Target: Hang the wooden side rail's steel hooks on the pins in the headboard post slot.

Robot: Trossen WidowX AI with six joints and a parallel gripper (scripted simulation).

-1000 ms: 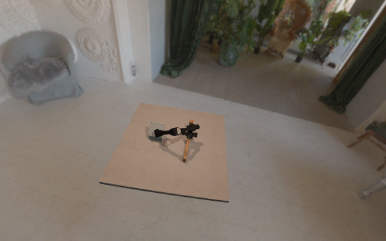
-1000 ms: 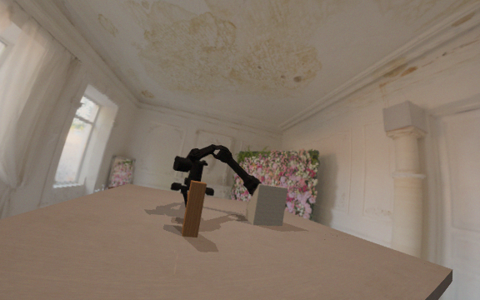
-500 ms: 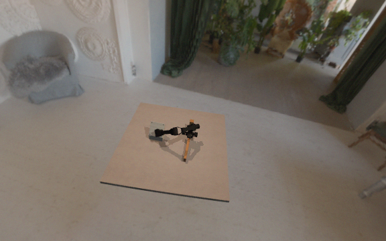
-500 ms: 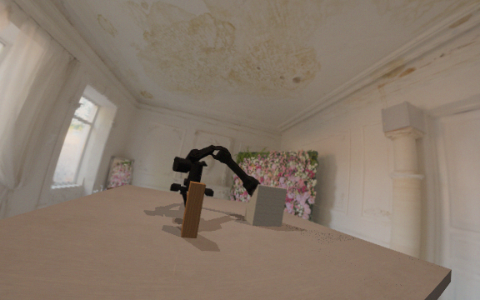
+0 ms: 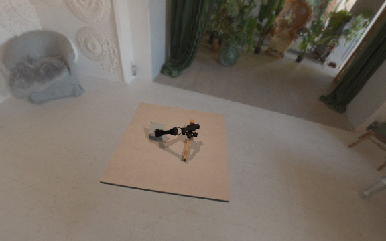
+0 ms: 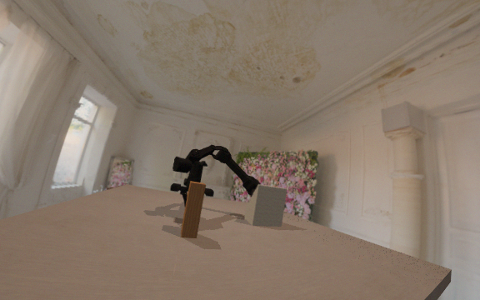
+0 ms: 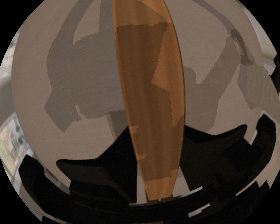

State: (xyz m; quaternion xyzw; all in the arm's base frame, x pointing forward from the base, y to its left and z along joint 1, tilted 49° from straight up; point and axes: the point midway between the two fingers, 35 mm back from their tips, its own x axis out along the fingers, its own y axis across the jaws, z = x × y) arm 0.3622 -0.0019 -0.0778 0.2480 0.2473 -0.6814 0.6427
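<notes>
Now: gripper tip 17 cm to the right of the wooden headboard post and 4 cm below it.
</notes>
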